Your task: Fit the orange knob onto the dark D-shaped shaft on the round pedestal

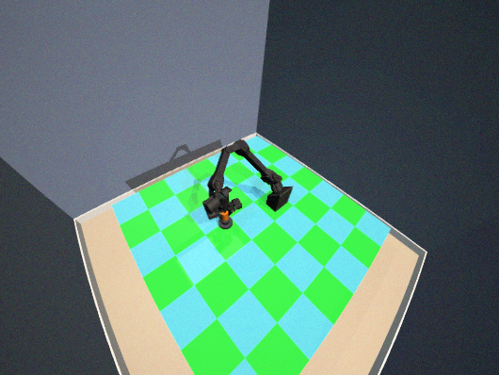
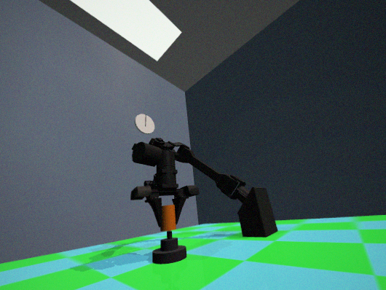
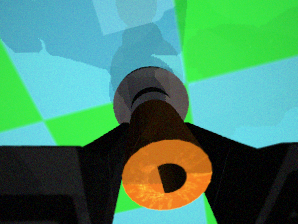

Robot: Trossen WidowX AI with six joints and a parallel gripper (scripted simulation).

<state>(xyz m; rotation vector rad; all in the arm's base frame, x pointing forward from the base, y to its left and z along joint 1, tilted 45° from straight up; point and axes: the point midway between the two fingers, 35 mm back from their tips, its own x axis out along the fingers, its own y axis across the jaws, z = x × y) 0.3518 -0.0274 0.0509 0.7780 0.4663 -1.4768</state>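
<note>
Right now the orange knob is 2 cm above my gripper tip. Also, from my gripper tip: pedestal: 4 cm below.
</note>
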